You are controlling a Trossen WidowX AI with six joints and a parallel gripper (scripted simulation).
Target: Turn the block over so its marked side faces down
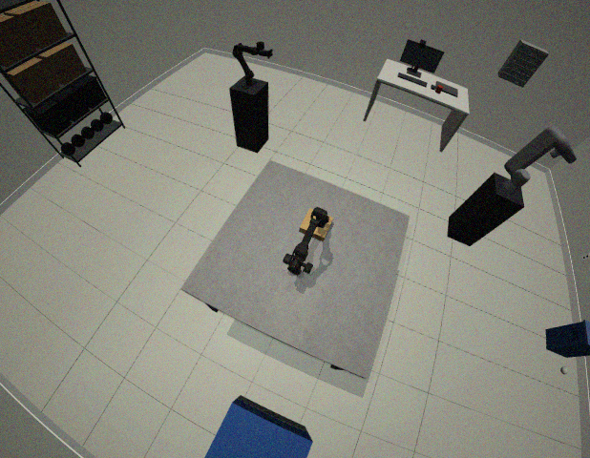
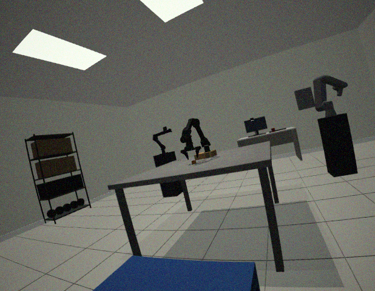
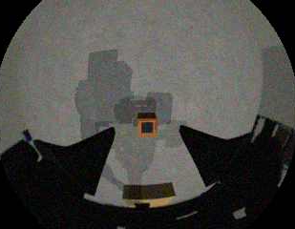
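Right now the orange block is 2 cm below my gripper tip and 1 cm behind it.
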